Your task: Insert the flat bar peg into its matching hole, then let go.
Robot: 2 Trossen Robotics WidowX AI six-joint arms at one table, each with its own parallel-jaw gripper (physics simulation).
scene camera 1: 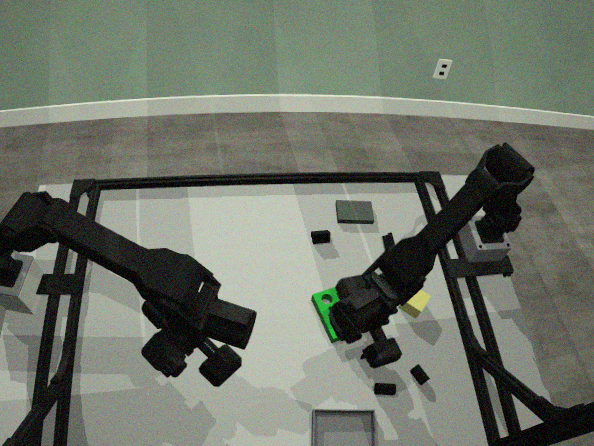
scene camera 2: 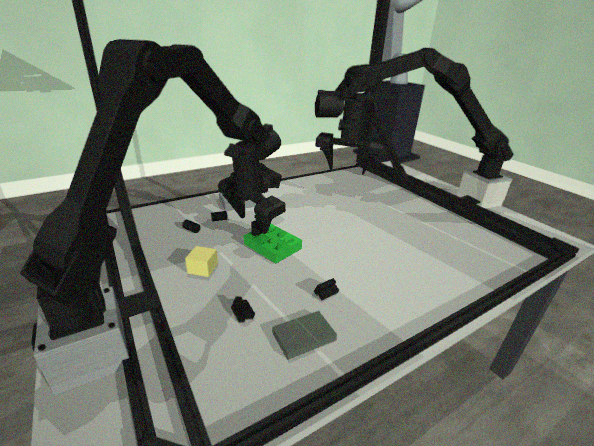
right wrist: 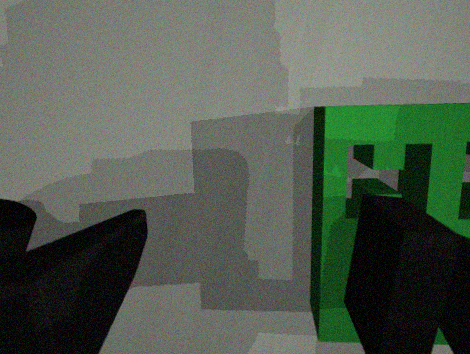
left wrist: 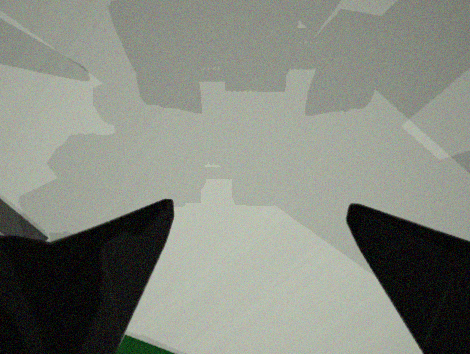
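Observation:
A green block (scene camera 1: 324, 312) (scene camera 2: 295, 244) (left wrist: 145, 346) (right wrist: 360, 120) with several shaped holes lies on the table. My right gripper (scene camera 1: 364, 340) (scene camera 2: 250, 224) (right wrist: 273, 227) is open and empty, low at the block; in the right wrist view one fingertip covers part of an H-like hole and the other is past the block's edge. My left gripper (scene camera 1: 192, 357) (scene camera 2: 347, 171) (left wrist: 259, 209) is open and empty, high above the table. Small black pegs lie loose, one (scene camera 1: 385, 389) (scene camera 2: 219, 216) beside another (scene camera 1: 419, 374) (scene camera 2: 191, 226). I cannot tell which is the flat bar; the right arm hides part of the block.
More black pegs lie about, one (scene camera 1: 320, 236) (scene camera 2: 326, 289) and one (scene camera 1: 388, 242) (scene camera 2: 243, 309). A yellow cube (scene camera 1: 415, 304) (scene camera 2: 201, 261) lies near the right arm. A grey-green slab (scene camera 1: 355, 211) (scene camera 2: 305, 335) lies farther off. A grey tray (scene camera 1: 343, 411) is at scene camera 1's bottom edge.

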